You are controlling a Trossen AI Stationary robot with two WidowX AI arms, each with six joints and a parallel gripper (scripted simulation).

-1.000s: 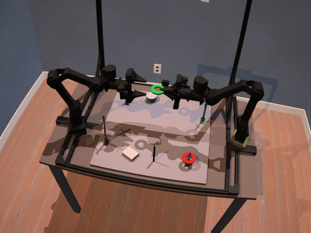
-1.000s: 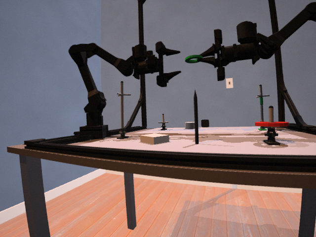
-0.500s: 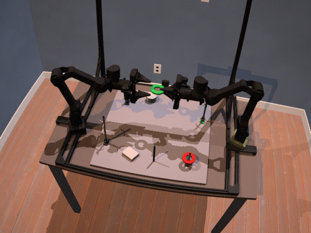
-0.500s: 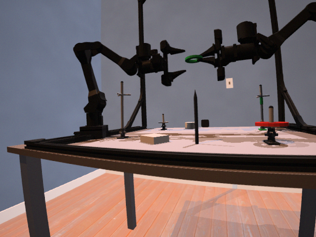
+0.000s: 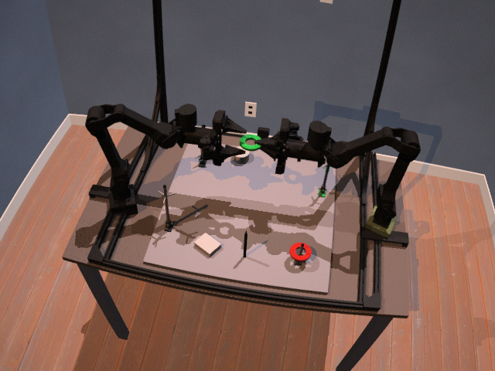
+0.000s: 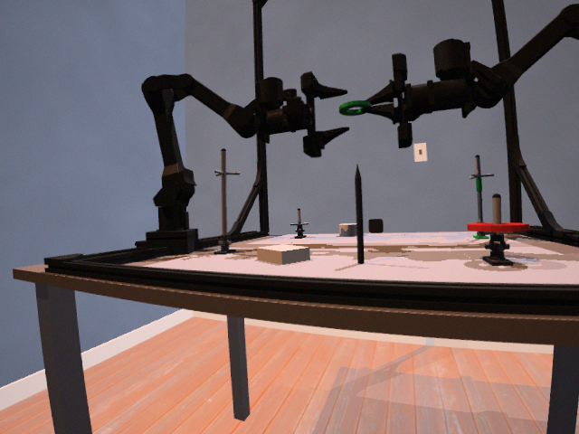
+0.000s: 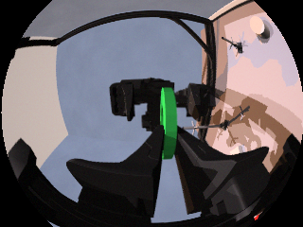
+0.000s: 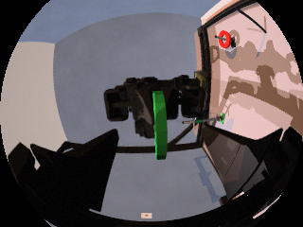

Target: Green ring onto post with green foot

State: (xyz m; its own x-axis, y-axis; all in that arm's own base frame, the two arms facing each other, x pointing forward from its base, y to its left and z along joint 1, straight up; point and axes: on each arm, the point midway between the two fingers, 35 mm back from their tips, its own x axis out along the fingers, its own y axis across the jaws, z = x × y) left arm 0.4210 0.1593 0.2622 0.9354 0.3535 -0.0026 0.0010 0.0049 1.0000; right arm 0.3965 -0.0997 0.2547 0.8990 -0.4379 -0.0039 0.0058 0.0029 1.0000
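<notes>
The green ring is 50 mm to the left of my right hand. Also, from my right hand: black spike 220 mm ahead, 200 mm below, 60 mm to the left; white block 290 mm below, 190 mm ahead, 70 mm to the right.
My left hand is 5 cm to the left of the green ring. Round my left hand: black spike 21 cm ahead, 4 cm to the right, 20 cm below; white block 19 cm ahead, 16 cm to the right, 29 cm below.
</notes>
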